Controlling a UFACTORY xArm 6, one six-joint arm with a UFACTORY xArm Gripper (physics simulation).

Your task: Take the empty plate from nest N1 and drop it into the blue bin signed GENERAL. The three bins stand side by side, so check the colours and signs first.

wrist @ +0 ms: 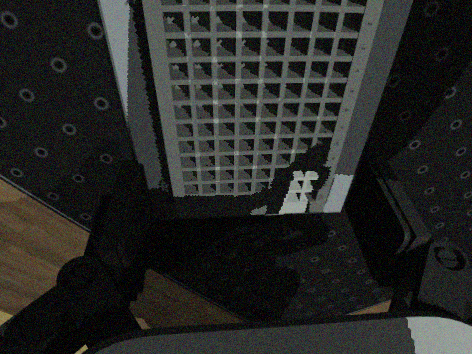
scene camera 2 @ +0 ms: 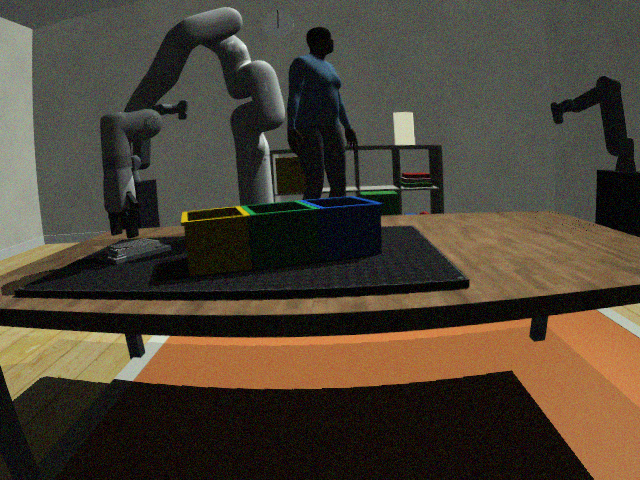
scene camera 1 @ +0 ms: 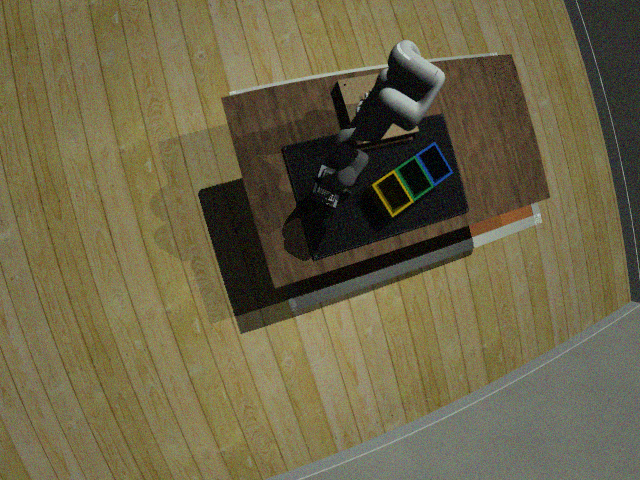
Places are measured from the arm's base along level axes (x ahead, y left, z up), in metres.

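Pixels of known places: gripper, between the fingertips: (wrist: 253,183) (scene camera 2: 124,235).
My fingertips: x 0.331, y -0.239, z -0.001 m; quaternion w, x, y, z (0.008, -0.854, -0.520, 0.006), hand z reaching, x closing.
Observation:
For each thing: its top centre in the pictures, then the offset to it from my fingertips. Level surfaces: height alone.
- grey gridded plate, centre of its top: (wrist: 258,120) (scene camera 2: 131,244) (scene camera 1: 329,185) dx -0.012, dy +0.010, dz -0.023 m
- green bin, centre of its top: (scene camera 2: 276,207) (scene camera 1: 414,178) dx +0.000, dy +0.391, dz +0.051 m
- black mat, height of its surface: dz -0.049 m
- wooden table, height of its surface: dz -0.062 m
The grey gridded plate (scene camera 1: 329,198) (scene camera 2: 136,250) (wrist: 247,107) lies flat on the black mat at the left. The nest around it is hard to tell apart, and no N1 mark is readable. My gripper (scene camera 2: 124,231) (wrist: 253,183) is open and empty, low above the plate, with its fingers apart on either side of the plate's near end in the wrist view. In scene camera 1 the arm hides it. The blue bin (scene camera 1: 443,157) (scene camera 2: 350,235) stands at the right end of the row, beside the green bin (scene camera 1: 406,162) (scene camera 2: 283,238). The bins' signs are not readable.
The yellow bin (scene camera 1: 383,200) (scene camera 2: 219,249) is the row's left end, nearest the plate. The bins stand on the black mat (scene camera 1: 356,235) (scene camera 2: 413,279) on the wooden table (scene camera 1: 496,129) (scene camera 2: 542,248). A light wooden board (scene camera 1: 356,85) lies by the arm's base. A person (scene camera 2: 320,103) stands behind.

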